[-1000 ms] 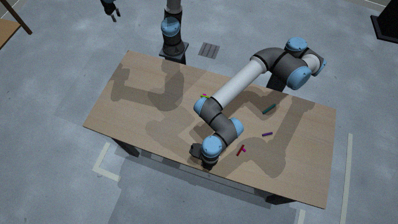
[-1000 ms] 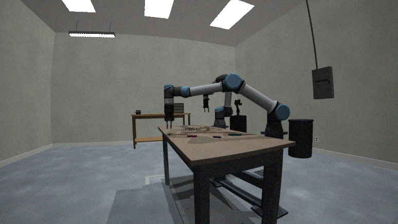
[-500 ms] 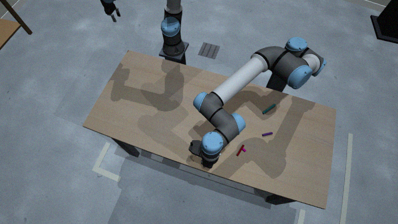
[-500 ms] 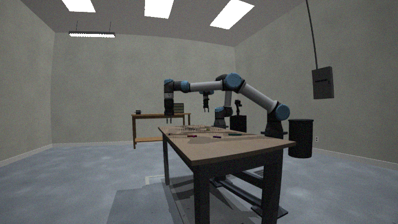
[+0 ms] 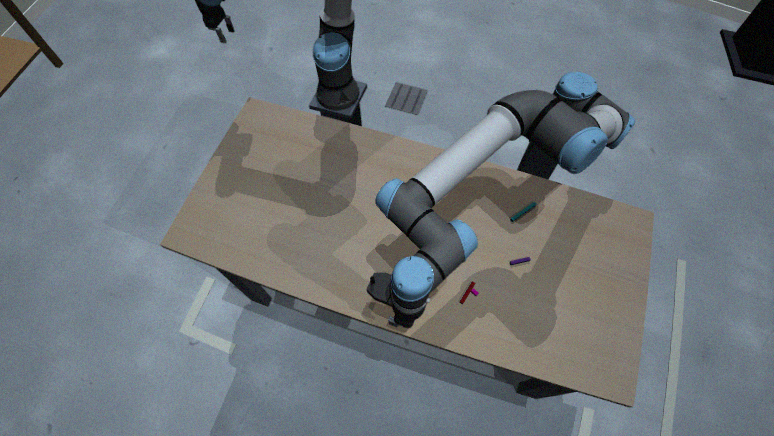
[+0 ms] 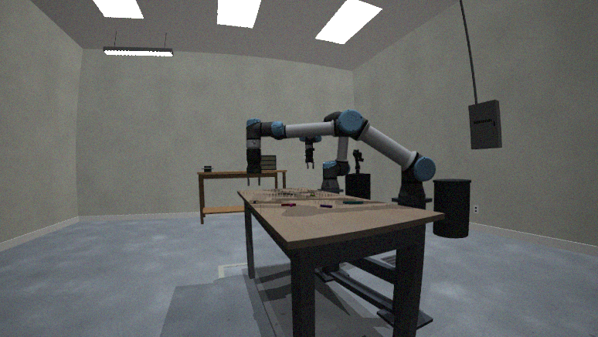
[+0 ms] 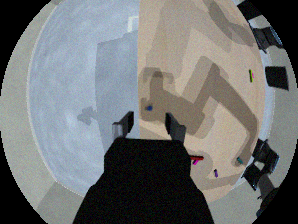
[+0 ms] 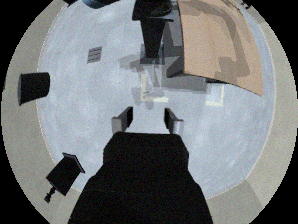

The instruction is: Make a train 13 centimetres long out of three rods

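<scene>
Now: the red rod 11 cm behind my left hand, 18 cm to the left of it and 11 cm below it. Round my left hand: lime rod 41 cm behind, 7 cm to the right, 11 cm below; blue rod 11 cm below; purple rod 24 cm behind, 32 cm to the left, 11 cm below.
</scene>
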